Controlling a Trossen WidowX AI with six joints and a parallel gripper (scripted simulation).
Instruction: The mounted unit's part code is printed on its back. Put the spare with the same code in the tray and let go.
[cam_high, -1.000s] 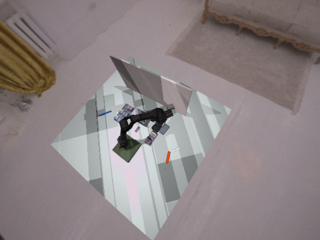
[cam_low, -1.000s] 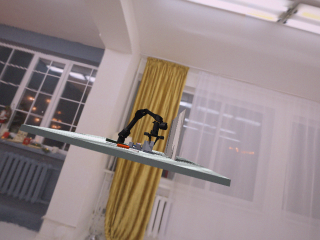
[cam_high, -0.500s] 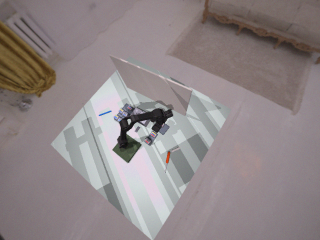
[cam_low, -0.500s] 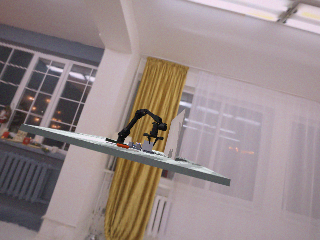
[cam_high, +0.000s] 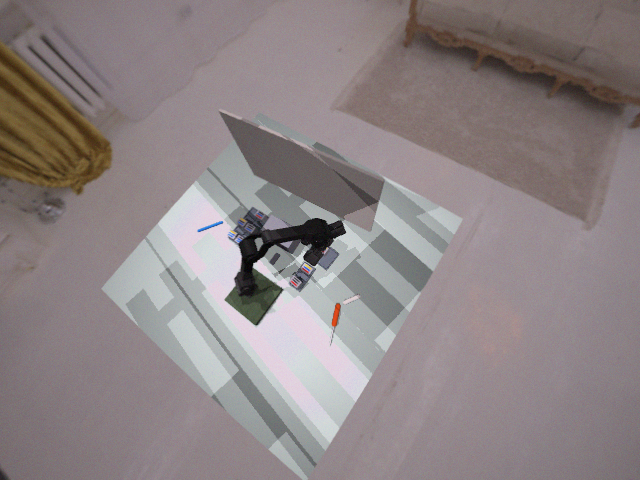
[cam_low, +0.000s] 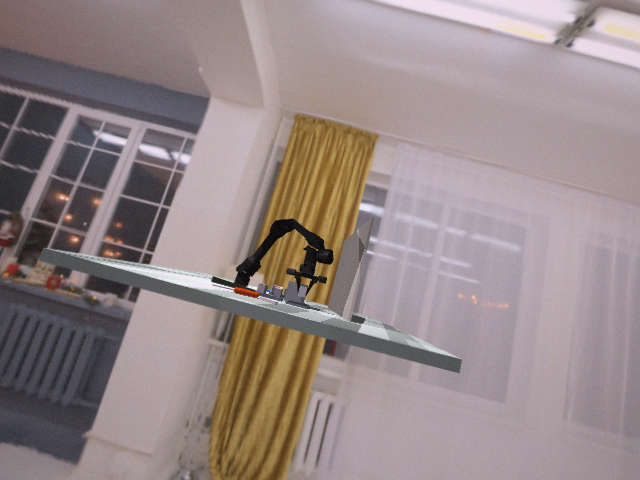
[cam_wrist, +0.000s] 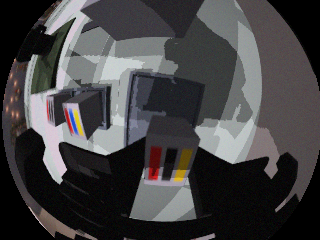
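Right now my gripper tip is 1 cm past the grey tray and 5 cm above it. Round my gripper tip: upright panel 21 cm ahead, 21 cm to the left, 17 cm above; mounted unit 2 cm behind, 22 cm to the left; small grey piece 13 cm behind, 19 cm to the left, 5 cm below.
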